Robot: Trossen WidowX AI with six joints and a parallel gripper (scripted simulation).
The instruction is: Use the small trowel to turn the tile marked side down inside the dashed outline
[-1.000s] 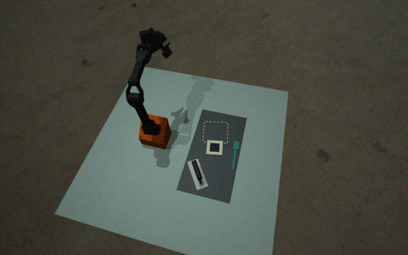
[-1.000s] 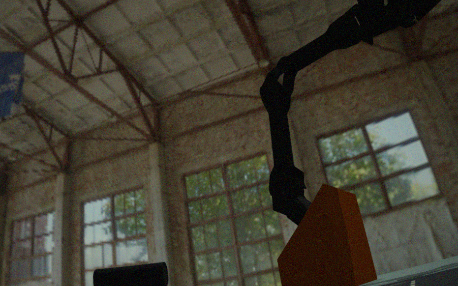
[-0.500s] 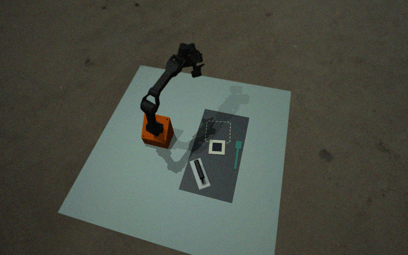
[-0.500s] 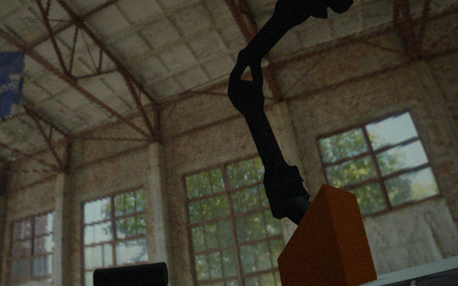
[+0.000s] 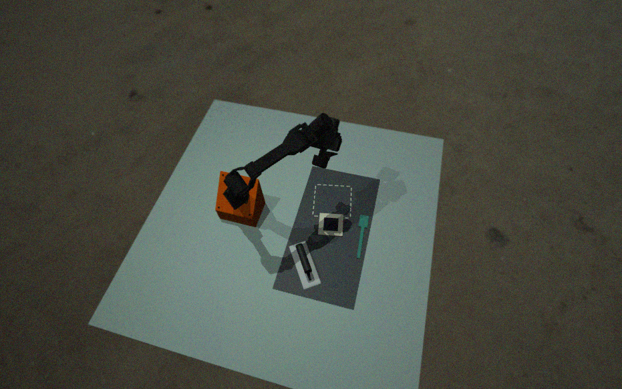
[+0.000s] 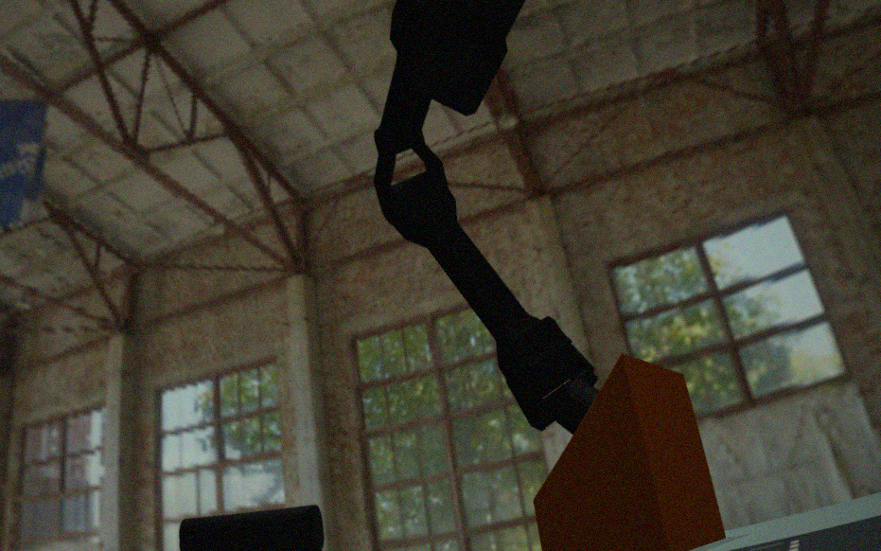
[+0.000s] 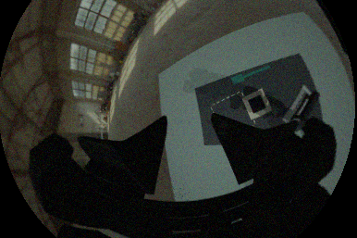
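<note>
The small trowel is 39 cm to the right of my gripper tip, 32 cm below it and 5 cm behind it. The rest, counted from my gripper tip: tile (35 cm below, 17 cm to the right, 1 cm ahead); teal spatula-like tool (35 cm below, 17 cm to the right, 15 cm ahead); dark mat (37 cm below, 19 cm to the right, 1 cm ahead).
</note>
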